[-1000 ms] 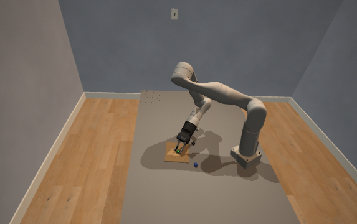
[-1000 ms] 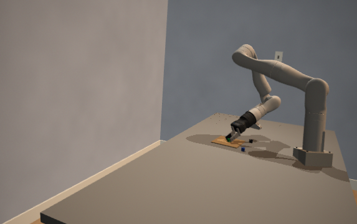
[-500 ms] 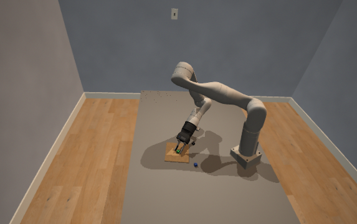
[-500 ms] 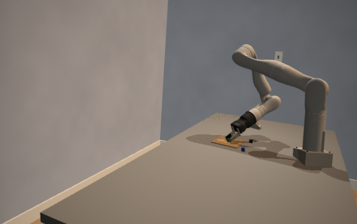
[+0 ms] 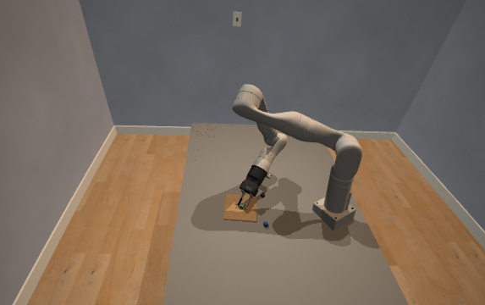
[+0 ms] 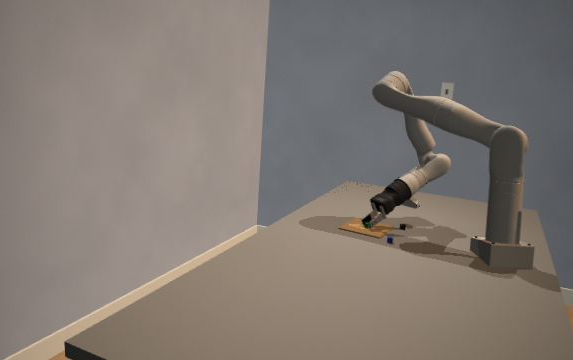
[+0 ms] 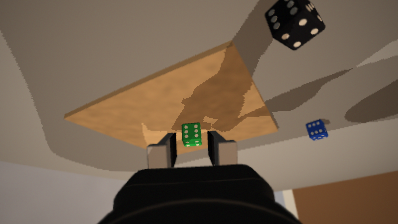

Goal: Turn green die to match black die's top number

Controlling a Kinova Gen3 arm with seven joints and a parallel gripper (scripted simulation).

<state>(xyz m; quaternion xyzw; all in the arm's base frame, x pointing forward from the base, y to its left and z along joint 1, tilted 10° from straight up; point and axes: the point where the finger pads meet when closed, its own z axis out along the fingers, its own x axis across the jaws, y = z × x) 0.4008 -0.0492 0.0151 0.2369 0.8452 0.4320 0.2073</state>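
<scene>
My gripper is now 10 mm to the right of the green die and 10 mm above it. The rest, counted from my hand: blue die 100 mm to the left, 90 mm behind, 20 mm below; then black die 100 mm behind, 60 mm to the right, 20 mm below; then tan mat 20 mm below, 10 mm ahead.
</scene>
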